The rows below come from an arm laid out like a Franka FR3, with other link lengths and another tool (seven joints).
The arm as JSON. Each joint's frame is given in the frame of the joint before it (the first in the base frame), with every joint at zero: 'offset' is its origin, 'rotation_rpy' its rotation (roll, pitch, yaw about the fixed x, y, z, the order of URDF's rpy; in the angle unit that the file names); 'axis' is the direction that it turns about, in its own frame. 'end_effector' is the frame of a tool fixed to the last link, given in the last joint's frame.
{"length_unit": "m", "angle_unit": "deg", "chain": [
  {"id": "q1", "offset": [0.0, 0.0, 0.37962], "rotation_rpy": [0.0, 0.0, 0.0], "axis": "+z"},
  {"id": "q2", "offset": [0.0, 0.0, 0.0], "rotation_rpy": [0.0, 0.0, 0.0], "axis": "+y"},
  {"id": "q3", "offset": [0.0, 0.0, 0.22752], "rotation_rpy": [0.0, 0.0, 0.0], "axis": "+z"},
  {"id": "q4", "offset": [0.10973, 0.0, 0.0], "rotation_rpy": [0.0, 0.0, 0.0], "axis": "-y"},
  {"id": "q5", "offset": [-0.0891, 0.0, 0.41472], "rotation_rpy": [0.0, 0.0, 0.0], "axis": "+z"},
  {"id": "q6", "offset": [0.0, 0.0, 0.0], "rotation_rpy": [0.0, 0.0, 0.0], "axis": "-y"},
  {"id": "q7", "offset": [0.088, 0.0, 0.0], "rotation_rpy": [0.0, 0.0, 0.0], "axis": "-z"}
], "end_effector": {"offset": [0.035, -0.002, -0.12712], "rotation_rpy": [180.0, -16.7, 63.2]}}
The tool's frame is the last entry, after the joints.
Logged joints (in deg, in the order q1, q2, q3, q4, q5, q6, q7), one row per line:
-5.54 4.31 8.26 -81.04 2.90 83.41 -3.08
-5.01 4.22 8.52 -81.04 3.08 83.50 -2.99
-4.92 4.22 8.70 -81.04 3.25 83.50 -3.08
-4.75 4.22 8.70 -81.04 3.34 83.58 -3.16
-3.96 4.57 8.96 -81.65 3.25 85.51 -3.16
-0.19 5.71 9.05 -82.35 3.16 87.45 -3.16
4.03 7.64 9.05 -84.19 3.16 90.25 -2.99
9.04 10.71 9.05 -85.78 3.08 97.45 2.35
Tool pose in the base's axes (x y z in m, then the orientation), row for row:
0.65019 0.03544 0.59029 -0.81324 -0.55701 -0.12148 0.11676
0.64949 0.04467 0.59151 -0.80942 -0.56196 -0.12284 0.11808
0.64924 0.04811 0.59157 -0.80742 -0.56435 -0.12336 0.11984
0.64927 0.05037 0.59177 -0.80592 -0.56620 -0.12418 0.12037
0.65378 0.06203 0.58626 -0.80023 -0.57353 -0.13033 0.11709
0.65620 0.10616 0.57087 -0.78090 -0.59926 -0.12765 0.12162
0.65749 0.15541 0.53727 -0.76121 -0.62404 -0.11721 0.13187
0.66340 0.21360 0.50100 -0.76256 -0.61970 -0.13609 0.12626
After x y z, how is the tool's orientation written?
As a quaternion, x y z w.
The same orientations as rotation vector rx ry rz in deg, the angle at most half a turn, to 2 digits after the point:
-136.41 -93.43 -20.38
-135.67 -94.19 -20.59
-135.20 -94.50 -20.66
-134.90 -94.78 -20.79
-134.20 -96.18 -21.86
-130.62 -100.24 -21.35
-126.59 -103.78 -19.49
-127.22 -103.38 -22.70

